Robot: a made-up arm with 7 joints. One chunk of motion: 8 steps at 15 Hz.
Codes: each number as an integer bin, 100 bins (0 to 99) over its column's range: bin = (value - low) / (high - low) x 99, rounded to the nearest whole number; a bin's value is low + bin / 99 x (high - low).
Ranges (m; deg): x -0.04..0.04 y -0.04..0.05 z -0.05..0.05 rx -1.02..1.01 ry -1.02..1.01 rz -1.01..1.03
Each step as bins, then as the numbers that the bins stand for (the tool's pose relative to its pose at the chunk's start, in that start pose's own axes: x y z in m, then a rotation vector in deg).
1 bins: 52 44 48 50 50 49
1 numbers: 0.0020 0.0000 -0.0015 0.01 0.01 0.00
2 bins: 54 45 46 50 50 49
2 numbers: 0.0036 0.0009 -0.0035 0.01 0.01 0.00
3 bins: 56 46 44 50 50 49
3 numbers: 0.0053 0.0018 -0.0056 0.01 0.01 0.00
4 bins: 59 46 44 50 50 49
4 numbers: 0.0077 0.0018 -0.0056 0.01 0.01 0.00
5 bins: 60 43 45 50 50 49
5 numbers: 0.0085 -0.0009 -0.0045 0.01 0.01 0.00
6 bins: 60 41 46 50 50 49
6 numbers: 0.0085 -0.0027 -0.0035 0.01 0.01 0.00
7 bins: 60 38 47 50 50 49
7 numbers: 0.0085 -0.0055 -0.0025 0.01 0.01 0.00
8 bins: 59 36 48 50 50 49
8 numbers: 0.0077 -0.0073 -0.0015 0.01 0.01 0.00
